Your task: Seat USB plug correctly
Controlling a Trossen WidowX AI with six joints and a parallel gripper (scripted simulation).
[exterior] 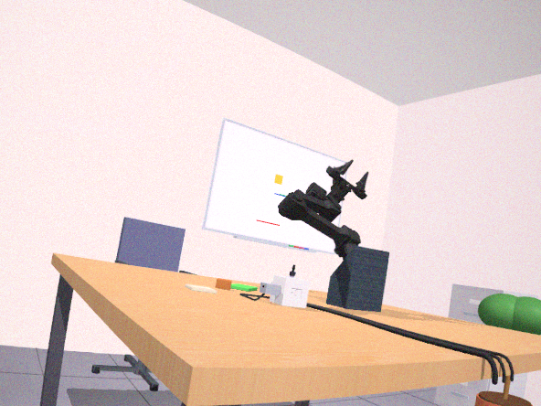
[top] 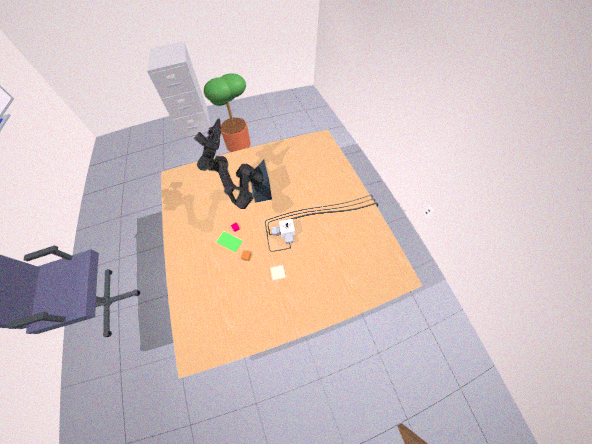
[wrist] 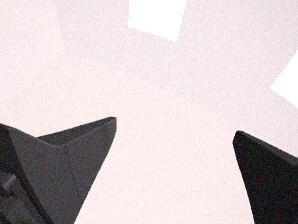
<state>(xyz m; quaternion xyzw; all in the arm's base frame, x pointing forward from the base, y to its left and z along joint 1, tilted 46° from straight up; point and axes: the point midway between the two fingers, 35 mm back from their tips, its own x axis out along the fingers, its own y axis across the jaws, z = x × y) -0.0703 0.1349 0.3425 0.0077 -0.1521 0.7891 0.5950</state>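
Right now the green block is 35 cm ahead of my gripper tip, 10 cm to the right of it and 51 cm below it. From my gripper tip the other things lie so: pink block: 27 cm ahead, 6 cm to the right, 51 cm below; then orange block: 46 cm ahead, 2 cm to the right, 50 cm below; then dark USB plug: 36 cm ahead, 23 cm to the left, 43 cm below.
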